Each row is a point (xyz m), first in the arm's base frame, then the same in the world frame.
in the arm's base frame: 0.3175 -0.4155 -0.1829
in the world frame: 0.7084 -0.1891 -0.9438
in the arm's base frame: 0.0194 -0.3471 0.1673
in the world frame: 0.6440 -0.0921 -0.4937
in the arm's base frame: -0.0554 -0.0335 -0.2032
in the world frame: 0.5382 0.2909 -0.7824
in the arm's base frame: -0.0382 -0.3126 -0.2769
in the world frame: 0.4153 0.0400 -0.8571
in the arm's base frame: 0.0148 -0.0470 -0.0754
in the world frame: 0.6465 0.2320 -0.7033
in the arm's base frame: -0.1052 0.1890 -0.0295
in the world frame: 0.6571 0.4816 -0.6046
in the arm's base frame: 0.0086 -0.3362 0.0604
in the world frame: 0.5924 -0.0589 -0.5826
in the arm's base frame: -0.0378 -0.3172 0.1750
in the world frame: 0.6118 -0.0471 -0.4596
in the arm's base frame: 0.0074 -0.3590 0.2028
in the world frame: 0.6453 -0.1057 -0.4568
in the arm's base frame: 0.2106 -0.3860 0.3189
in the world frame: 0.8520 -0.2185 -0.4512
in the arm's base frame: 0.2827 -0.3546 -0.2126
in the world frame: 0.6898 -0.1158 -0.9531
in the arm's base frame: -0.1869 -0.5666 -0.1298
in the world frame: 0.2630 -0.1736 -0.6585
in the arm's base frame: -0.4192 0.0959 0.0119
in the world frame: 0.3838 0.4906 -0.4196
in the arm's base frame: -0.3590 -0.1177 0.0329
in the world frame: 0.3620 0.2691 -0.4310
